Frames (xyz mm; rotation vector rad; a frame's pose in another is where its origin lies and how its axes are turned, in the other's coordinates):
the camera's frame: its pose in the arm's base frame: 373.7 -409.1 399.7 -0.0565 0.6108 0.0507
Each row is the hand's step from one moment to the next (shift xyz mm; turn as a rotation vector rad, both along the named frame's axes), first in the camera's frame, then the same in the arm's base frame.
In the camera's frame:
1: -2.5 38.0 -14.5 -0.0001 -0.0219 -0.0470
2: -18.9 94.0 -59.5 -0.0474 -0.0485 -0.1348
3: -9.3 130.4 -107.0 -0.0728 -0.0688 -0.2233
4: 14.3 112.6 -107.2 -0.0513 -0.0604 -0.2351
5: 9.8 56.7 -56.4 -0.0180 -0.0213 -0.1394
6: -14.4 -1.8 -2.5 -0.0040 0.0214 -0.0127
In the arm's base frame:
1: -12.8 36.8 -11.9 -0.0255 -0.0250 -0.0375
2: -55.5 89.1 -41.4 -0.1127 -0.0590 -0.0812
3: -77.1 122.5 -87.1 -0.1828 -0.0860 -0.1382
4: -56.8 105.4 -100.2 -0.1725 -0.0778 -0.1605
5: -27.9 53.0 -53.9 -0.0930 -0.0313 -0.1028
6: -13.1 -2.4 6.3 -0.0119 0.0204 -0.0089

